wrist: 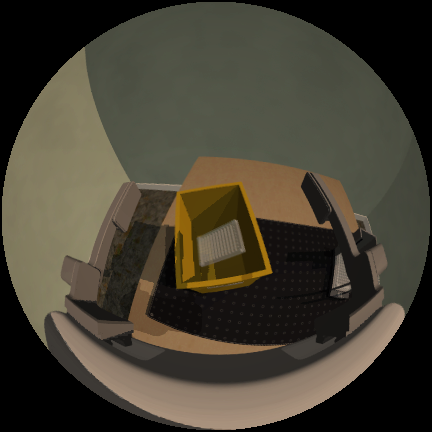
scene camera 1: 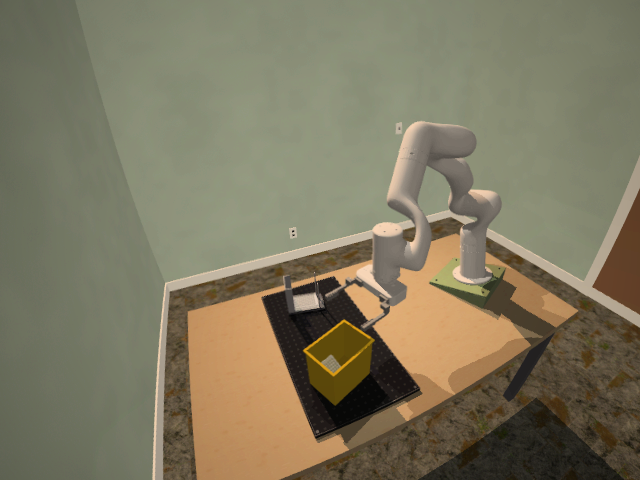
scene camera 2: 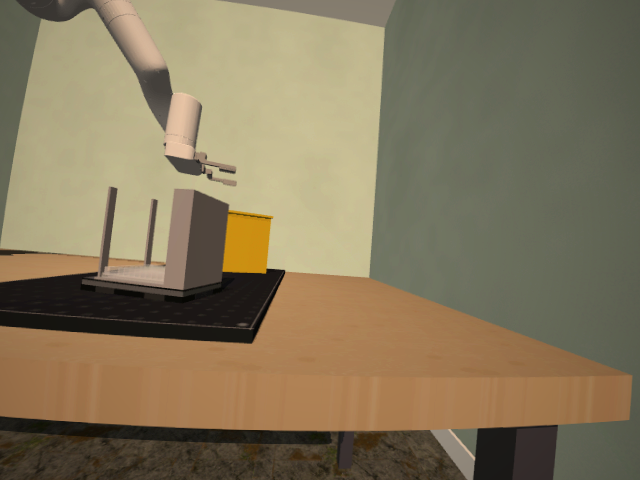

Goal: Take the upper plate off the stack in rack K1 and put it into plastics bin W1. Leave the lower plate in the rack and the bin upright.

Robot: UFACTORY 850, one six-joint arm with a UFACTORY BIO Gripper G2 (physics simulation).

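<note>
The upper plate (scene camera 1: 331, 363) (wrist: 221, 243), pale and gridded, lies inside the yellow plastics bin W1 (scene camera 1: 338, 386) (scene camera 2: 247, 242) (wrist: 265, 250), low down in it. The bin stands upright on the black board. The lower plate (scene camera 1: 306, 301) (scene camera 2: 135, 272) (wrist: 341, 272) lies flat at the bottom of rack K1 (scene camera 1: 288, 295) (scene camera 2: 205, 242), partly hidden behind a finger in the wrist view. My gripper (scene camera 1: 347, 311) (scene camera 2: 236, 176) (wrist: 220, 202) is wide open with nothing between its fingers. It is above the board, higher than the bin's rim, with the bin beyond its fingertips.
The black perforated board (scene camera 1: 398, 379) (scene camera 2: 222, 330) (wrist: 240, 325) lies on the wooden table (scene camera 1: 232, 387) (scene camera 2: 361, 330) and carries the rack and the bin. The rack has a tall solid wall and thin upright posts (scene camera 2: 107, 232). The arm's green base (scene camera 1: 449, 284) is at the table's far right.
</note>
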